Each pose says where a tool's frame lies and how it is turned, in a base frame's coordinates. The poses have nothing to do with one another.
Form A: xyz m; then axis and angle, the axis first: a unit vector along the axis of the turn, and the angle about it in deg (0 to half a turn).
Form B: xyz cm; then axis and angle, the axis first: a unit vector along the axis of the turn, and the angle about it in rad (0 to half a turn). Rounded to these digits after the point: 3 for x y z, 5 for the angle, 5 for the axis.
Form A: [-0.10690 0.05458 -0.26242 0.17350 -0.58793 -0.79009 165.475]
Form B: [-10.690 5.458 -26.242 0.17350 -0.58793 -0.79009 2.88808]
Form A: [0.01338 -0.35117 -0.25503 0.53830 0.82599 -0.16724 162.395]
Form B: [1.338 -35.117 -25.503 0.53830 0.82599 -0.16724 2.83433]
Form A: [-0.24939 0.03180 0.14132 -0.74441 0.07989 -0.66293 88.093]
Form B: [-24.939 3.180 14.132 -0.74441 0.07989 -0.66293 1.53751]
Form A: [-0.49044 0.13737 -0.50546 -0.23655 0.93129 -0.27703 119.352]
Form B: [-49.044 13.737 -50.546 -0.23655 0.93129 -0.27703 2.08309]
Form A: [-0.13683 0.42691 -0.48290 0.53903 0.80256 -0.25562 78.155]
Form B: [-13.683 42.691 -48.290 0.53903 0.80256 -0.25562 1.36406]
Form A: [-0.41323 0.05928 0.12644 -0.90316 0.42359 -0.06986 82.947]
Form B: [-41.323 5.928 12.644 -0.90316 0.42359 -0.06986 1.44770]
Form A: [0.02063 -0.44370 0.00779 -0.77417 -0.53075 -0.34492 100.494]
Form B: [2.063 -44.370 0.779 -0.77417 -0.53075 -0.34492 1.75395]
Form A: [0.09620 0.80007 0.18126 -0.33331 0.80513 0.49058 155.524]
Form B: [9.620 80.007 18.126 -0.33331 0.80513 0.49058 2.71441]
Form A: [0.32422 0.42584 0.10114 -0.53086 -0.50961 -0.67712 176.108]
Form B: [32.422 42.584 10.114 -0.53086 -0.50961 -0.67712 3.07366]
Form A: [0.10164 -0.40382 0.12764 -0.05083 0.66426 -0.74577 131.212]
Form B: [10.164 -40.382 12.764 -0.05083 0.66426 -0.74577 2.29008]
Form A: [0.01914 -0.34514 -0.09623 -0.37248 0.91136 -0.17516 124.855]
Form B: [1.914 -34.514 -9.623 -0.37248 0.91136 -0.17516 2.17913]
